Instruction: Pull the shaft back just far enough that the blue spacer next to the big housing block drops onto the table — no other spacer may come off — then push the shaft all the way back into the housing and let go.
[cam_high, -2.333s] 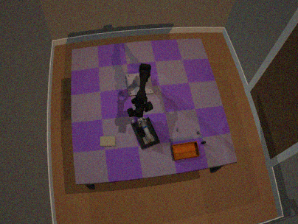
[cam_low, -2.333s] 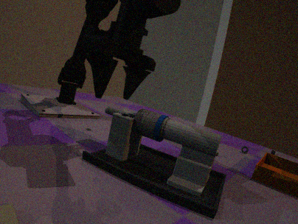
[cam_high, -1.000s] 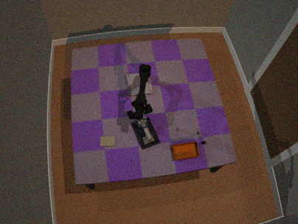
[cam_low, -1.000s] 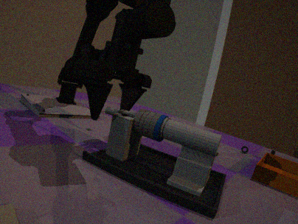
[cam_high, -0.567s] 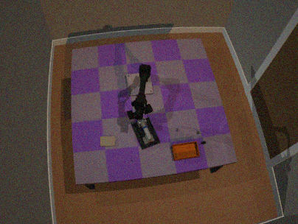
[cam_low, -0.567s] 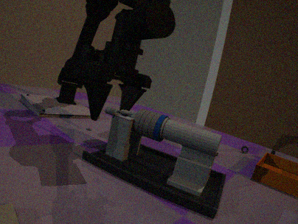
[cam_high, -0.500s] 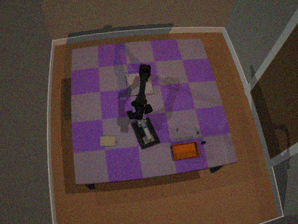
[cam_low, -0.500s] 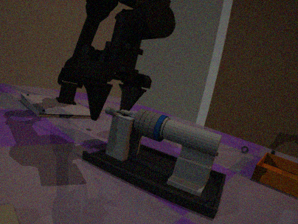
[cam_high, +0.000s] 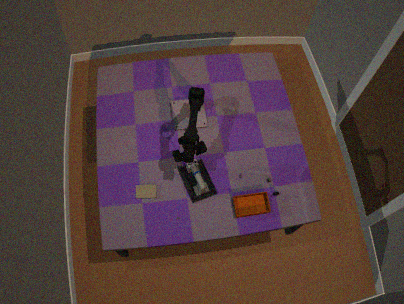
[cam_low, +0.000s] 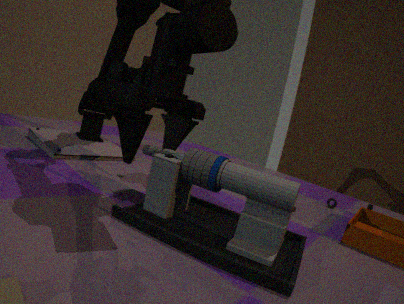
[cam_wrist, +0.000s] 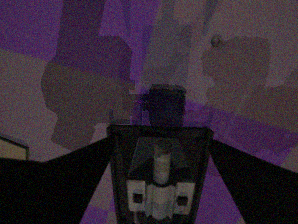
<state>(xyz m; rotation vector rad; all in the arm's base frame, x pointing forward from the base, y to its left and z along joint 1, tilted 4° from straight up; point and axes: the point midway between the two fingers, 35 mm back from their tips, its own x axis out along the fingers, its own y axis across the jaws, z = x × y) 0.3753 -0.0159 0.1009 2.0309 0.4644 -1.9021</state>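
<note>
Right now the shaft is 6 cm ahead of my gripper tip, 3 cm to the left of it and 2 cm above it. The rest, counted from my gripper tip: beige card: 23 cm to the right, 21 cm ahead, 6 cm below; then orange tray: 37 cm to the left, 24 cm ahead, 5 cm below; then blue spacer: 10 cm ahead, 5 cm to the left, 2 cm above.
</note>
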